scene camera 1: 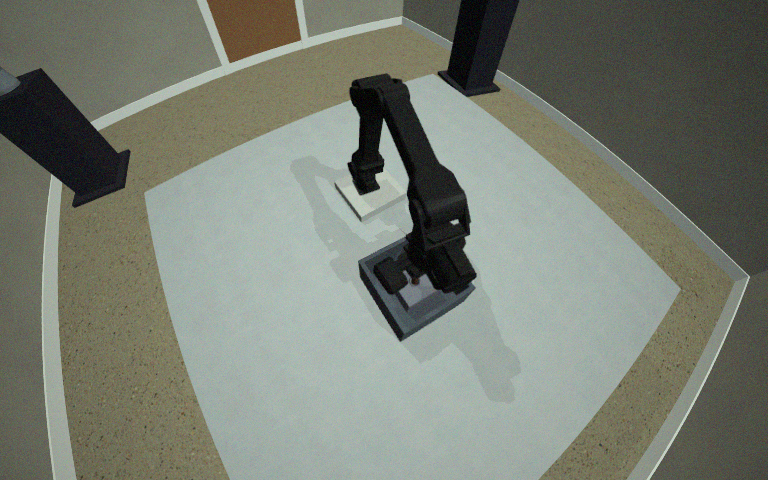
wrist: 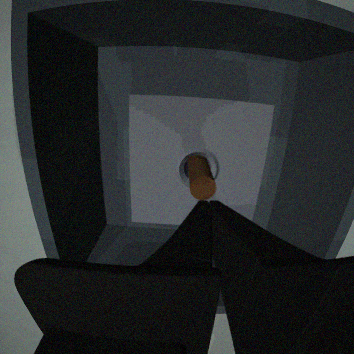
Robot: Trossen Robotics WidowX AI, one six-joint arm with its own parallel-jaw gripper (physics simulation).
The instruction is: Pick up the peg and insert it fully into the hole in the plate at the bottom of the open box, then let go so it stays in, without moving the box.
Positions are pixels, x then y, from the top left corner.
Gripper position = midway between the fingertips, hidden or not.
Scene:
gripper: scene camera 1 415, 272; wrist 206, 209
pale plate: scene camera 1; wrist
same spot on pale plate: [wrist: 164, 130] = [scene camera 1: 428, 284]

